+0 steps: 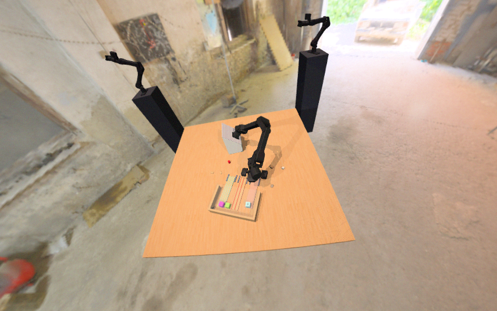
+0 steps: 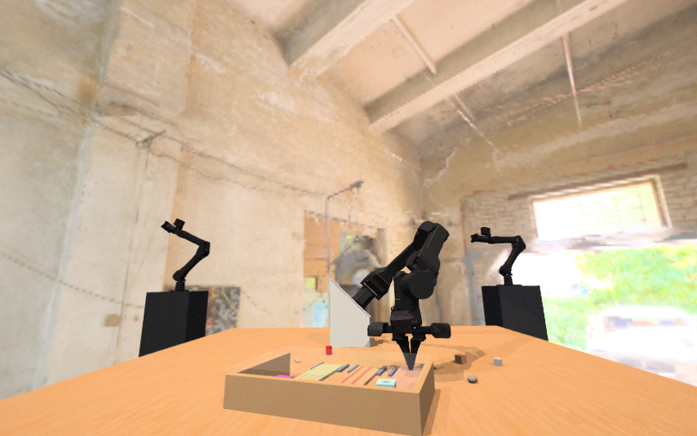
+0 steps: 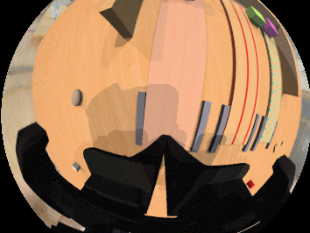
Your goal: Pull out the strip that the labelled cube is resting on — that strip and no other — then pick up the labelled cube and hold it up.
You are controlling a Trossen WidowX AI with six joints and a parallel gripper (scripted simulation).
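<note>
The brown block is 14 cm to the left of my gripper tip and 8 cm behind it. Round my gripper tip: red cylinder 21 cm behind, 20 cm to the right, 1 cm above; then dark pebble 11 cm to the left, 8 cm ahead.
</note>
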